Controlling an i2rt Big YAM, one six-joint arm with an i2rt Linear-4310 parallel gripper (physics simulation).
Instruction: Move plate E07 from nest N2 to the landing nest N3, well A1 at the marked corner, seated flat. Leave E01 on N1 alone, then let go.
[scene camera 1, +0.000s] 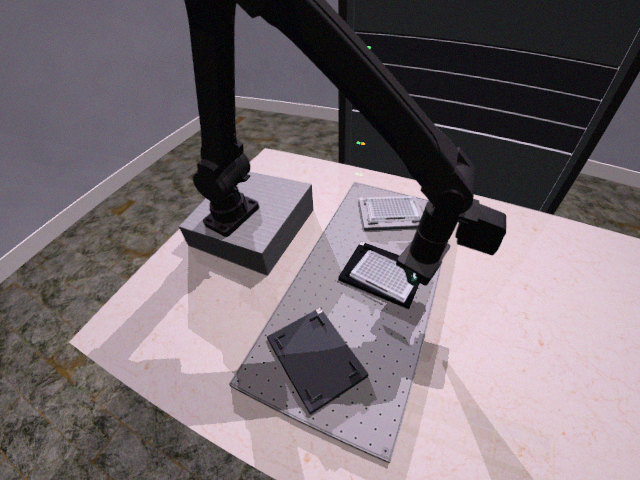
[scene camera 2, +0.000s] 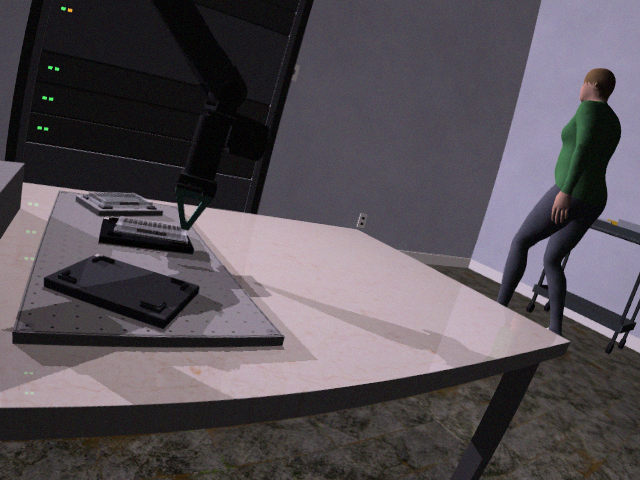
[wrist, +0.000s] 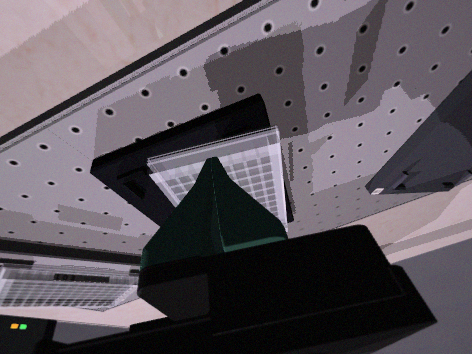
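Plate E07 (scene camera 1: 382, 273) (scene camera 2: 144, 230) (wrist: 260, 175), clear with a white well grid, lies on the black nest N2 (scene camera 1: 351, 264) (scene camera 2: 107, 233) (wrist: 200, 134) and looks slightly askew to it. My gripper (scene camera 1: 413, 280) (scene camera 2: 185, 227) (wrist: 213, 164) is shut and empty, its green fingertips together at the plate's outer end; contact cannot be told. The fingers hide part of the plate in the wrist view. Dark landing nest N3 (scene camera 1: 317, 361) (scene camera 2: 121, 289) (wrist: 425, 145) holds no plate; its white corner mark (scene camera 1: 318, 311) (wrist: 377, 191) faces N2. Plate E01 (scene camera 1: 390, 208) (scene camera 2: 121, 198) (wrist: 65, 292) sits on light nest N1 (scene camera 1: 395, 225).
The perforated board (scene camera 1: 289, 310) (scene camera 2: 51, 322) (wrist: 165, 100) carries the nests on the pale table (scene camera 1: 516, 320) (scene camera 2: 361, 310). The arm's grey base block (scene camera 1: 279, 217) stands beside it. A dark rack (scene camera 1: 465, 77) stands behind. A person in green (scene camera 2: 589, 149) stands beyond the table.
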